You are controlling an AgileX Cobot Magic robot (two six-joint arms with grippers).
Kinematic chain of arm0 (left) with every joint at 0, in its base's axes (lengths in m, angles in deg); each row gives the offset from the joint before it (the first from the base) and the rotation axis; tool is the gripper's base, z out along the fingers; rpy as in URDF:
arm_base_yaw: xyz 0 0 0.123 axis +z
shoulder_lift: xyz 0 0 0 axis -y
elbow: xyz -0.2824 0 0.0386 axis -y
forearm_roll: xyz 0.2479 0 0.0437 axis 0.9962 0 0.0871
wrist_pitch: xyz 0 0 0 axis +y
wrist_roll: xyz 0.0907 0 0.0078 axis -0.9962 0 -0.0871
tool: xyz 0 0 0 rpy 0 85 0
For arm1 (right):
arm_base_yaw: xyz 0 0 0.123 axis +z
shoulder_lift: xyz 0 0 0 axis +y
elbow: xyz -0.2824 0 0.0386 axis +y
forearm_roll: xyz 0.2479 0 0.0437 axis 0.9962 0 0.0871
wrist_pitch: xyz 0 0 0 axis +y
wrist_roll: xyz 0.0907 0 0.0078 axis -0.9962 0 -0.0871
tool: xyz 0 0 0 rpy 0 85 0
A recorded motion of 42 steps. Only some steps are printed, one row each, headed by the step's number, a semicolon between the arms.
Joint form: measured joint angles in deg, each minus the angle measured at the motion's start. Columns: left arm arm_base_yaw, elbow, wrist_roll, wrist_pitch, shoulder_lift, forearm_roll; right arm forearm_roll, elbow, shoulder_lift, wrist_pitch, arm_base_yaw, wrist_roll.
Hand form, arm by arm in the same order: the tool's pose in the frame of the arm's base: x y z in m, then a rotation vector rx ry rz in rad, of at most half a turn. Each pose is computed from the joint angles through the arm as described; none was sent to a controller.
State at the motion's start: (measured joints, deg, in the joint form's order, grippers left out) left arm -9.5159 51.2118 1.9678 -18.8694 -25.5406 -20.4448; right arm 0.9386 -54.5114 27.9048 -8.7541 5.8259 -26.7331
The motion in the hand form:
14: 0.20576 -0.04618 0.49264 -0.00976 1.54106 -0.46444; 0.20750 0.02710 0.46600 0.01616 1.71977 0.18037
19: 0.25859 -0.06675 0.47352 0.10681 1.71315 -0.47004; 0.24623 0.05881 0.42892 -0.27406 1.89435 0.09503
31: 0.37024 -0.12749 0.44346 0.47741 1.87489 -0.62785; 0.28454 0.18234 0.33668 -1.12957 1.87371 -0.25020
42: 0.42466 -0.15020 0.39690 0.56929 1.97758 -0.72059; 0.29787 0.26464 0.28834 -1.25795 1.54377 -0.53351
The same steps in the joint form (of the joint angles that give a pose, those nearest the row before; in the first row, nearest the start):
14: -0.33 22.36 -5.79 36.32 -34.04 -1.68; -5.00 -16.35 30.77 34.35 2.38 15.30
19: -1.31 28.19 -14.09 42.77 -44.57 -6.86; -4.38 -16.40 38.74 37.68 8.21 27.33
31: -3.57 52.47 -34.27 59.36 -71.31 -22.52; -31.38 -16.42 57.35 39.10 30.79 32.96
42: -3.85 62.98 -36.50 65.96 -84.97 -25.50; -84.79 -17.88 71.39 38.69 42.32 -6.93

